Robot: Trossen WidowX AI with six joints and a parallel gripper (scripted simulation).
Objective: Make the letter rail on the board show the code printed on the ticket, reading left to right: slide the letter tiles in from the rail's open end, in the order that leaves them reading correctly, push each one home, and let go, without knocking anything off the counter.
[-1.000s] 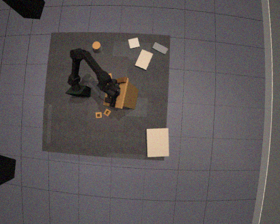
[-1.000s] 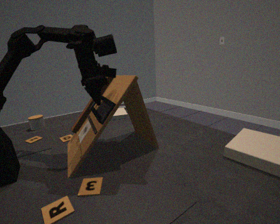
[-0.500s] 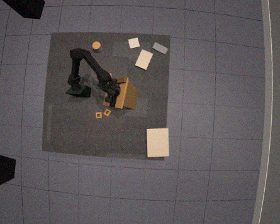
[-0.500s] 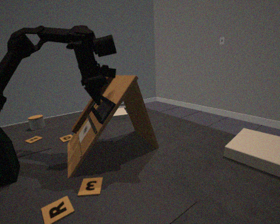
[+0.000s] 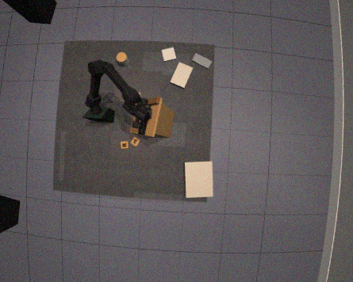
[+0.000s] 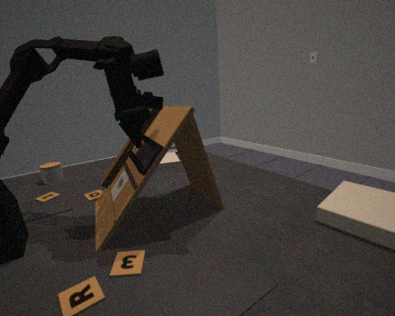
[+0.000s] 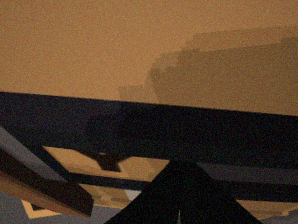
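My gripper tip is 140 mm past the letter tile d, 170 mm to the right of it and 170 mm above it. From my gripper tip the other things lie so: white ticket 60 mm behind, 80 mm below; then letter tile 80 mm behind, 190 mm to the right, 170 mm below; then cream slab 180 mm ahead, 400 mm to the left, 160 mm below.
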